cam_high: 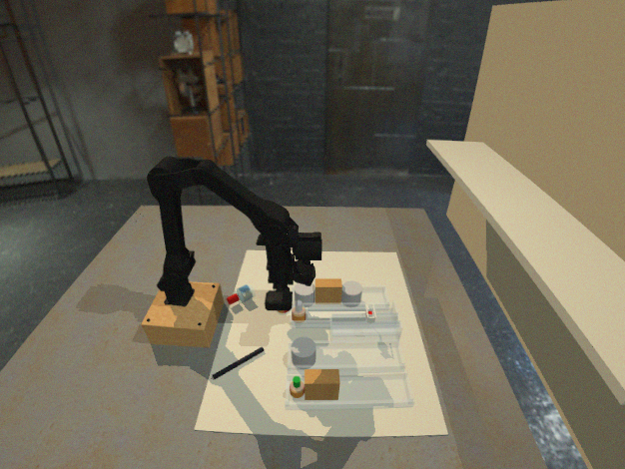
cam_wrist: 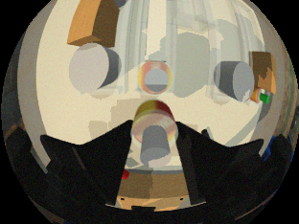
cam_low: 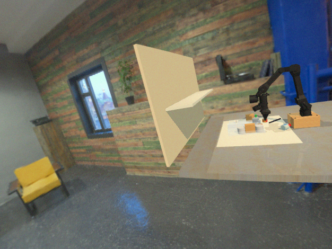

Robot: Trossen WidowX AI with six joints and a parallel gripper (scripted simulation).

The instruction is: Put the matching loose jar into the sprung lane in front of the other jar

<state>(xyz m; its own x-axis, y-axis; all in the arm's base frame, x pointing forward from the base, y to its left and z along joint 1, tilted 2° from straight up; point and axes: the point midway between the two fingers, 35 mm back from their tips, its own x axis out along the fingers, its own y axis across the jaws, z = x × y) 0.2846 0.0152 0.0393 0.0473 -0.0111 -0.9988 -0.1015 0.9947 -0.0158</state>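
Right now the clear sprung lane is 190 mm ahead of my gripper tip, 50 mm below it and 10 mm to the right of it. Round my gripper tip: pusher plate: 150 mm ahead, 20 mm below, 10 mm to the right; then black stick: 150 mm to the right, 90 mm behind, 70 mm below; then red mark: 230 mm ahead, 10 mm to the right.
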